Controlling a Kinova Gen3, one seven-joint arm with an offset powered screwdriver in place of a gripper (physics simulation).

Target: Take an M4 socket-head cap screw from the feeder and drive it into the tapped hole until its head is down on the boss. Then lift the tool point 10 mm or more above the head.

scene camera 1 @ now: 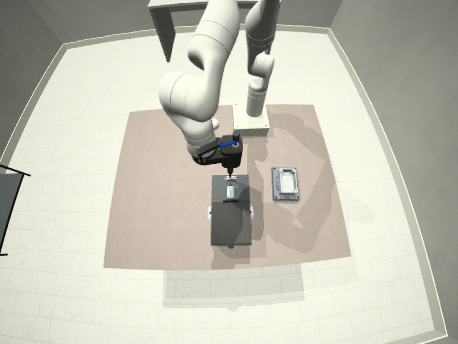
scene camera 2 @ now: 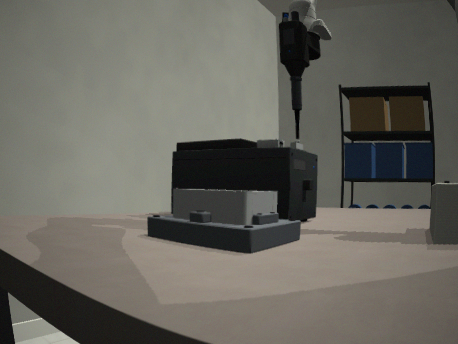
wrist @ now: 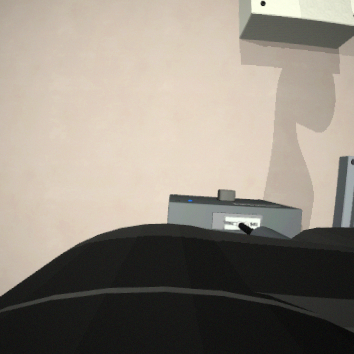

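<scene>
The dark screw feeder [scene camera 1: 231, 225] [scene camera 2: 230, 172] [wrist: 190, 214] stands on the table. A small light pick-up block [scene camera 1: 234, 178] [scene camera 2: 298, 146] sits on its top near one end. My screwdriver [scene camera 1: 230, 174] [scene camera 2: 297, 138] [wrist: 243, 227] points down, its bit tip at or just above this block; a gap is too small to judge. Whether a screw is on the bit cannot be made out. The light grey housing [scene camera 1: 288, 182] [scene camera 2: 210, 206] sits in a dark grey fixture [scene camera 1: 276, 194] [scene camera 2: 200, 236] [wrist: 344, 195], apart from the feeder. The boss and its tapped hole cannot be made out.
The arm's pale base block [scene camera 1: 242, 120] [scene camera 2: 444, 215] [wrist: 295, 29] stands at the table's back. In scene camera 2, a shelf rack [scene camera 2: 385, 135] with boxes stands behind. A dark stand [scene camera 1: 10, 200] is at the left in scene camera 1.
</scene>
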